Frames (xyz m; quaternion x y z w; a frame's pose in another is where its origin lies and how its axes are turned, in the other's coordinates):
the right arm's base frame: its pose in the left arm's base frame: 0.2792 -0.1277 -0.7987 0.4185 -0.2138 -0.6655 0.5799
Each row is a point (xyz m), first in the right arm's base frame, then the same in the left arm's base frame.
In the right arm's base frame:
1: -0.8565 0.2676 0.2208
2: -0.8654 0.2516 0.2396
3: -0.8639 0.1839 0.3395
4: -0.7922 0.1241 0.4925
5: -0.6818 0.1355 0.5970
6: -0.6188 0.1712 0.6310
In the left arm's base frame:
1: 0.2406 0.5791 -0.2047
2: 0.2157 0.5876 -0.2038
3: 0.0952 0.5821 -0.2006
4: -0.0618 0.4973 -0.1834
5: -0.1366 0.3687 -0.1504
6: -0.1414 0.2935 -0.1234

